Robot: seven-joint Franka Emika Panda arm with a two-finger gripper.
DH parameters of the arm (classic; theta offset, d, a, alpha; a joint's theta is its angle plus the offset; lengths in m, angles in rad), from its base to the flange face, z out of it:
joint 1: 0 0.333 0 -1.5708
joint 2: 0 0 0 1.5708
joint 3: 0 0.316 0.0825 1.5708
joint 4: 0 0 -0.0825 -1.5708
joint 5: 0 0.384 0 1.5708
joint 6: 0 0 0.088 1.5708
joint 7: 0 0.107 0 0
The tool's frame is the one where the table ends.
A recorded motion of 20 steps. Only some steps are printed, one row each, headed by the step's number.
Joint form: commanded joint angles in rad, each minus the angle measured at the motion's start. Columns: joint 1, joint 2, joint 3, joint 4, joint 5, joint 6, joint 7.
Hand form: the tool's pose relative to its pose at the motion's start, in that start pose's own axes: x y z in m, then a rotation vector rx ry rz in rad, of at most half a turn. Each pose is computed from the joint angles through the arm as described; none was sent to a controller.
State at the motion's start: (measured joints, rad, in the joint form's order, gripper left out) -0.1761 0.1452 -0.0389 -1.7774 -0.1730 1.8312 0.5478
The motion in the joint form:
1: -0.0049 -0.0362 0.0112 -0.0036 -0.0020 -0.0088 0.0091
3: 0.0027 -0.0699 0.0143 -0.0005 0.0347 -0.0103 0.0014
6: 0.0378 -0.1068 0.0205 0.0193 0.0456 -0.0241 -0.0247
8: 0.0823 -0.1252 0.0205 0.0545 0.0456 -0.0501 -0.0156
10: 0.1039 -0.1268 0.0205 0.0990 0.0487 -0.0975 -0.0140
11: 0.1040 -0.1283 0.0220 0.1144 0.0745 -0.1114 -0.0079
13: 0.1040 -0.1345 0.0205 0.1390 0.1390 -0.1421 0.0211
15: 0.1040 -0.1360 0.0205 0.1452 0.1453 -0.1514 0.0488
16: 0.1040 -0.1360 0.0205 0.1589 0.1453 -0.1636 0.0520
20: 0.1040 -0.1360 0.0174 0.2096 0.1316 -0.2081 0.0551
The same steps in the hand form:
1: -0.0071 0.0042 -0.0186 0.0117 0.0214 0.0079
3: -0.0159 0.0029 -0.0399 0.0604 0.0345 0.0039
6: -0.0329 -0.0093 -0.0725 0.0917 0.0725 -0.0527
8: -0.0487 -0.0237 -0.1011 0.1078 0.1017 -0.0803
10: -0.0567 -0.0290 -0.1207 0.1100 0.1018 -0.0940
11: -0.0591 -0.0297 -0.1277 0.1333 0.0899 -0.0854
13: -0.0647 -0.0294 -0.1401 0.1876 0.0513 -0.0491
15: -0.0659 -0.0287 -0.1430 0.1926 0.0437 -0.0211
16: -0.0664 -0.0272 -0.1482 0.1935 0.0446 -0.0174
20: -0.0668 -0.0191 -0.1672 0.1857 0.0569 -0.0091

